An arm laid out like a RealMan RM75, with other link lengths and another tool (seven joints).
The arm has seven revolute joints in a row. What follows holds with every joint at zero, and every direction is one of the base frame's.
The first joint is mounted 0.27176 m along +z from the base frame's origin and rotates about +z.
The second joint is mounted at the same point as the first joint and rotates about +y.
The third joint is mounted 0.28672 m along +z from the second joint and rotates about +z.
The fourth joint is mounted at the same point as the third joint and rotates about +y.
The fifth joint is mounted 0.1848 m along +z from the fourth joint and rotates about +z.
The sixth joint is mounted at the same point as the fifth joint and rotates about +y.
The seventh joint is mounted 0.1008 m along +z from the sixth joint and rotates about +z.
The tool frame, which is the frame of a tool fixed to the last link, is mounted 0.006 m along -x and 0.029 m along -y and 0.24 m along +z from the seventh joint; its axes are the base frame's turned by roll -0.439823, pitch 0 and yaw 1.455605 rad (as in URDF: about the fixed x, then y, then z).
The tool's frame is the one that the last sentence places.
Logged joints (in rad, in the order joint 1, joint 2, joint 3, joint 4, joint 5, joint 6, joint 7), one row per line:
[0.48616 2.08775 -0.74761 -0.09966 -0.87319 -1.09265 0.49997]
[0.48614 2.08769 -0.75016 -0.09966 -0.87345 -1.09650 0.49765]
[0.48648 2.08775 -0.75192 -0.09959 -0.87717 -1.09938 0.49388]
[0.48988 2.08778 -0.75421 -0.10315 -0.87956 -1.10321 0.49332]
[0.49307 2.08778 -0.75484 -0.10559 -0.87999 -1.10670 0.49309]
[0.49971 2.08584 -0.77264 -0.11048 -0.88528 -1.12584 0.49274]
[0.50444 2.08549 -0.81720 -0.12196 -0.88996 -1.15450 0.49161]
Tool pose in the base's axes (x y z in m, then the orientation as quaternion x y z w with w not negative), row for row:
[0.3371 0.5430 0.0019 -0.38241 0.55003 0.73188 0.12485]
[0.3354 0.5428 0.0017 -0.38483 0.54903 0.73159 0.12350]
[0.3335 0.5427 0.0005 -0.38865 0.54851 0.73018 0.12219]
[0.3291 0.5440 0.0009 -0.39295 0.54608 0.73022 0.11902]
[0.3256 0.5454 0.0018 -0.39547 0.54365 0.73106 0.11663]
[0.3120 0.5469 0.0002 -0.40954 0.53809 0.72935 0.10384]
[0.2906 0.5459 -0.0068 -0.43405 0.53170 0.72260 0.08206]
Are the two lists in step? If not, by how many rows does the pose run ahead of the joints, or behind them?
They are in step.
